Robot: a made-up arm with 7 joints.
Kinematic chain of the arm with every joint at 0, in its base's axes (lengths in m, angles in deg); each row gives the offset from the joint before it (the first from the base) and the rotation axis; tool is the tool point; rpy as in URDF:
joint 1: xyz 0 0 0.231 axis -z
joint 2: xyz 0 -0.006 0.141 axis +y
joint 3: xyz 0 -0.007 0.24 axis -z
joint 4: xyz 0 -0.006 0.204 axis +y
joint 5: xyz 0 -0.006 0.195 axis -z
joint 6: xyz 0 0 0.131 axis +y
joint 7: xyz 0 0 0.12 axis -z
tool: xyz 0 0 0 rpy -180 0 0
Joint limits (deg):
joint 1: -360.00..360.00
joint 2: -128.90..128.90
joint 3: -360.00..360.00
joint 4: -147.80..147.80
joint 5: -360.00..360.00
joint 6: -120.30..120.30
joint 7: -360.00..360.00
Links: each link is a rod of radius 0.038 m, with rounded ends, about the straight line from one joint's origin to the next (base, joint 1, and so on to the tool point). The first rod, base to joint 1, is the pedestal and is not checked.
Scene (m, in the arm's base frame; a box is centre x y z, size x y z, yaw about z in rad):
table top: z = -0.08
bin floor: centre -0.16 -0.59 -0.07 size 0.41 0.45 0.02 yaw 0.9
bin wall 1: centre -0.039 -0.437 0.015 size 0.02 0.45 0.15 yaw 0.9
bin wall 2: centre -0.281 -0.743 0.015 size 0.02 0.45 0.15 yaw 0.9
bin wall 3: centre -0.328 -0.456 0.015 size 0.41 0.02 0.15 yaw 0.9
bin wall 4: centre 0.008 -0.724 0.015 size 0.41 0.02 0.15 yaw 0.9
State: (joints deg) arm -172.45 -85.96 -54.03 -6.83 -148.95 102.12 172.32
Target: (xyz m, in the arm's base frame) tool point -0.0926 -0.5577 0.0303
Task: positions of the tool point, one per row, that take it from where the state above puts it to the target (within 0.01 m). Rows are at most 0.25 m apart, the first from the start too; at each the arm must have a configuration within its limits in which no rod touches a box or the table.
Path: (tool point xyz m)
1: 0.7073 -0.2117 0.3337
2: 0.6133 -0.3998 0.3628
3: 0.4695 -0.5518 0.3922
4: 0.2892 -0.6546 0.4217
5: 0.0888 -0.6999 0.4512
6: -0.1140 -0.6849 0.4804
7: -0.3009 -0.6120 0.5093
8: -0.4558 -0.4893 0.5375
9: -0.5658 -0.3290 0.5651
10: -0.4838 -0.4683 0.4073
11: -0.3566 -0.5527 0.2592
12: -0.2178 -0.5778 0.1319
13: -0.0926 -0.5577 0.0303

